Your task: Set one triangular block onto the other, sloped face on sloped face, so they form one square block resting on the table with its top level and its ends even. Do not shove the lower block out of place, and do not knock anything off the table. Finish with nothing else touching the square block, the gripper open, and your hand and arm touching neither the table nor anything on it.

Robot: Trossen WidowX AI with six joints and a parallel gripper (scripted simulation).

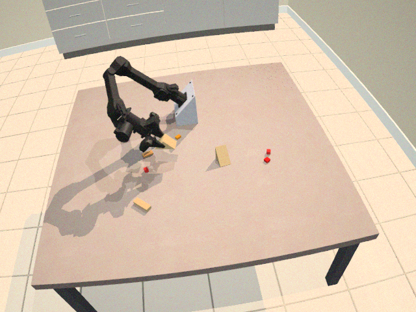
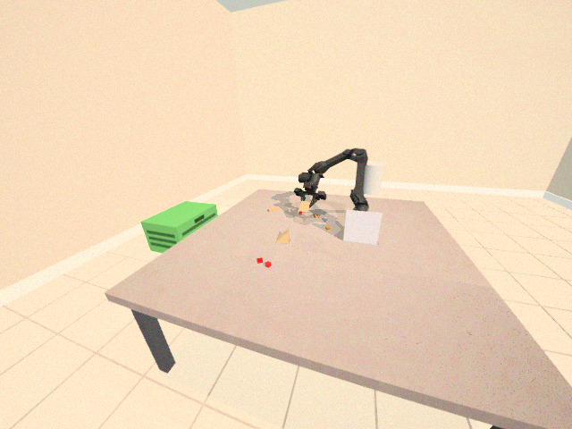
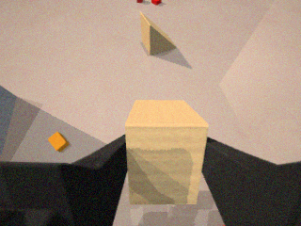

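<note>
Right now my gripper tip is 100 mm to the left of the tan flat block, 90 mm above it and 50 mm past it. Also, from my gripper tip: flat tan block 250 mm ahead, 110 mm to the right, 90 mm below.
</note>
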